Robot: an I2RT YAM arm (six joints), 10 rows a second.
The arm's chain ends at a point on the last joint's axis. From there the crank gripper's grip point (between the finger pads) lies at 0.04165 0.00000 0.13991 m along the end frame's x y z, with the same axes.
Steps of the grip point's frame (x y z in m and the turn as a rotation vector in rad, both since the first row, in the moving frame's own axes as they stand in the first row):
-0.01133, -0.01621, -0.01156, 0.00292, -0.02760, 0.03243
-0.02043, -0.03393, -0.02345, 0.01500, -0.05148, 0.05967
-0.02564, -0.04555, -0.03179, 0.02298, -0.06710, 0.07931
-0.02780, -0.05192, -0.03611, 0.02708, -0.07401, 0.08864
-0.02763, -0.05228, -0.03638, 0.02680, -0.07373, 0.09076
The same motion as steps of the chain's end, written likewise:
-0.00744, -0.01709, -0.01266, 0.00292, -0.02760, 0.03243
-0.01317, -0.03409, -0.02541, 0.01500, -0.05148, 0.05967
-0.01617, -0.04523, -0.03427, 0.02298, -0.06710, 0.07931
-0.01736, -0.05132, -0.03880, 0.02708, -0.07401, 0.08864
-0.01722, -0.05180, -0.03906, 0.02680, -0.07373, 0.09076

